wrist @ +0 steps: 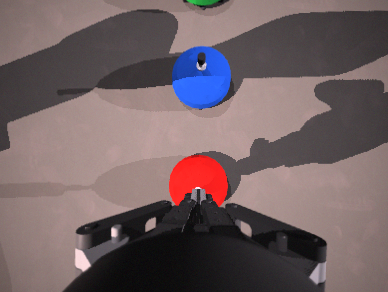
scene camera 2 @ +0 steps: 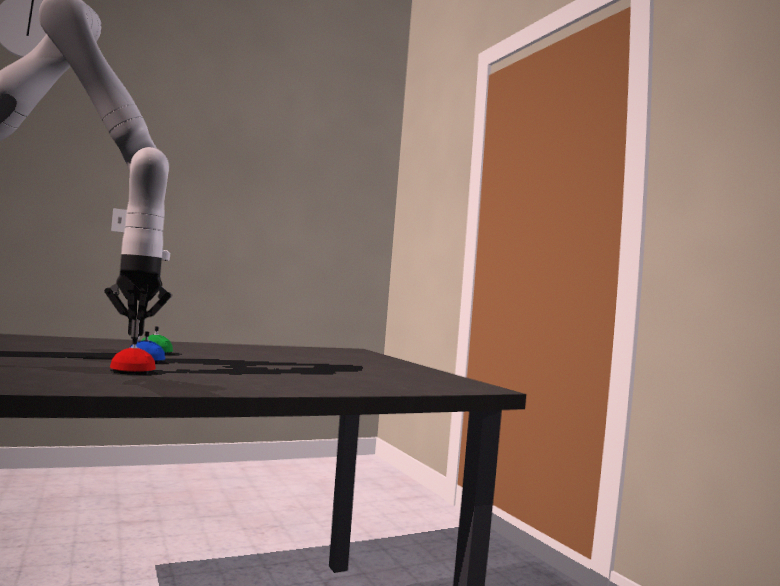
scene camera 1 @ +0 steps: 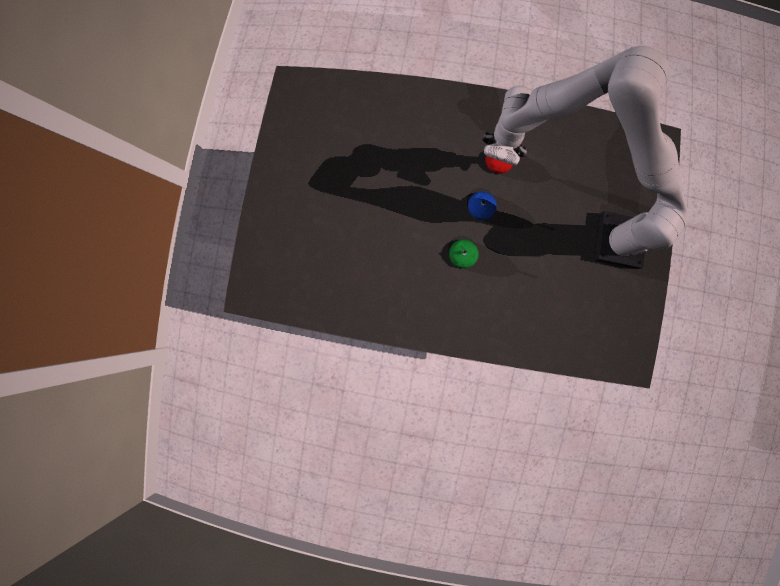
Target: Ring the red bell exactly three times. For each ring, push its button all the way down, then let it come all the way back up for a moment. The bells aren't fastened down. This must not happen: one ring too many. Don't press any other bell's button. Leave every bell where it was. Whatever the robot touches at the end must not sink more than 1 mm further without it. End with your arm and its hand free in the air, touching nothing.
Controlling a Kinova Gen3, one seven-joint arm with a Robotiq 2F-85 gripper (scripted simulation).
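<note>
The wrist view has my gripper in it. Taking the pictures together, I see a blue bell and a red bell, along with that same gripper of mine.
</note>
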